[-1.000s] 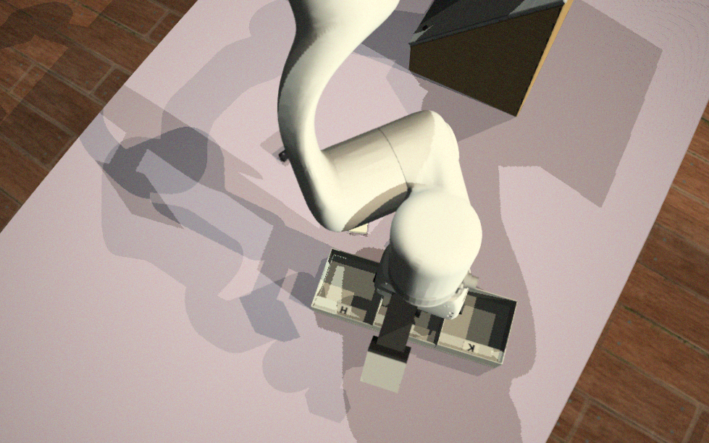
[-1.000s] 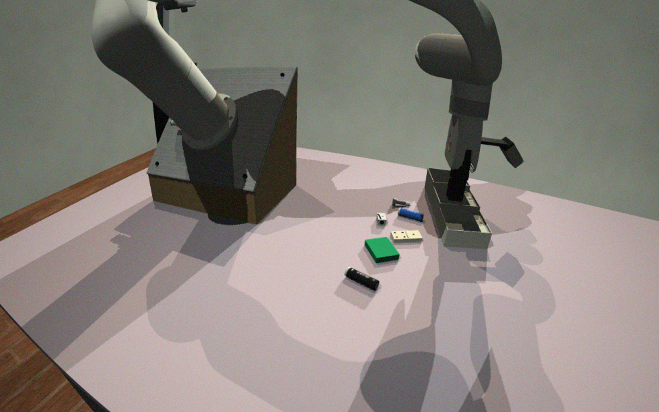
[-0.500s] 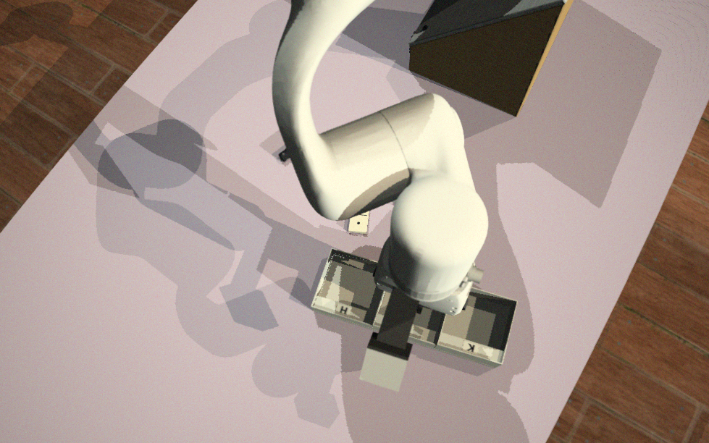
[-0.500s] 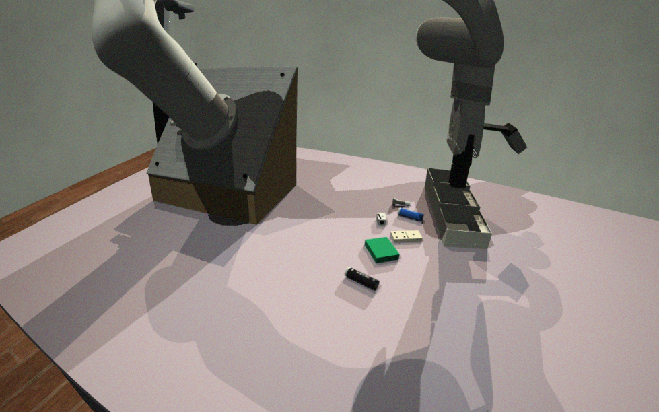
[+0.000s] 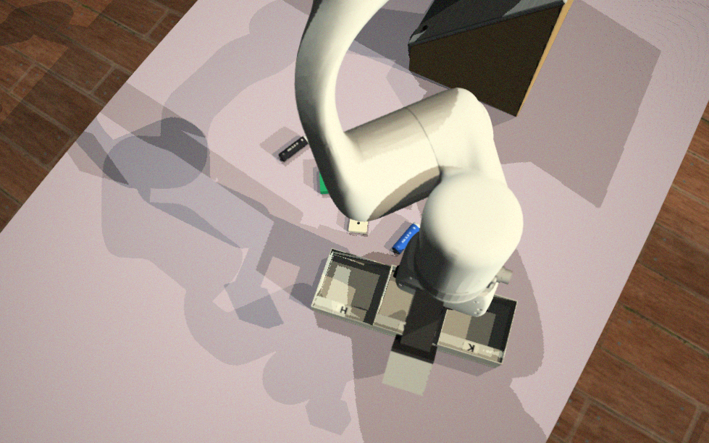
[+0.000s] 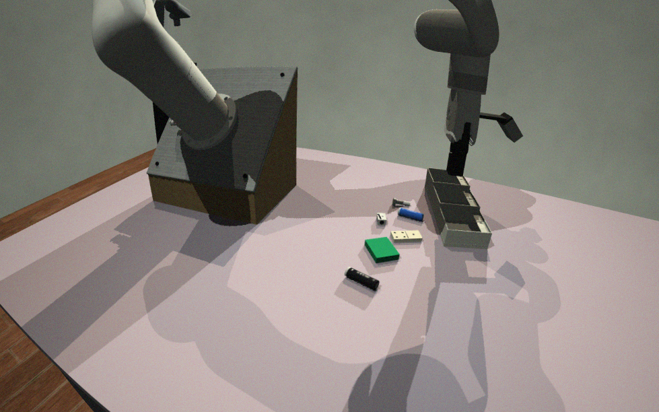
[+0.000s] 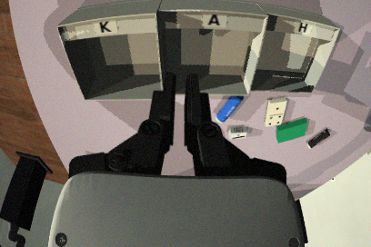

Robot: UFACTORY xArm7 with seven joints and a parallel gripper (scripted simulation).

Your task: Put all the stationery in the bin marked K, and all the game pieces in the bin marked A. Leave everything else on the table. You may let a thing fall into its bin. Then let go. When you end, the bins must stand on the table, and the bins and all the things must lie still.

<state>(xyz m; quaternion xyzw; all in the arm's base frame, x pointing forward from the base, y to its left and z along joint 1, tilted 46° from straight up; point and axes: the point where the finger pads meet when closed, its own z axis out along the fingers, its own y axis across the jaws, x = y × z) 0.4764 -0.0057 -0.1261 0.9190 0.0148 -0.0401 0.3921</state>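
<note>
Now: hand 90 mm past the domino, 150 mm to the left of it and 90 mm above it. Round my hand: three-part bin row: 10 mm ahead, 20 mm to the right, 70 mm below; then blue battery: 80 mm behind, 70 mm to the right, 90 mm below; then bolt: 110 mm behind, 20 mm to the right, 90 mm below.
</note>
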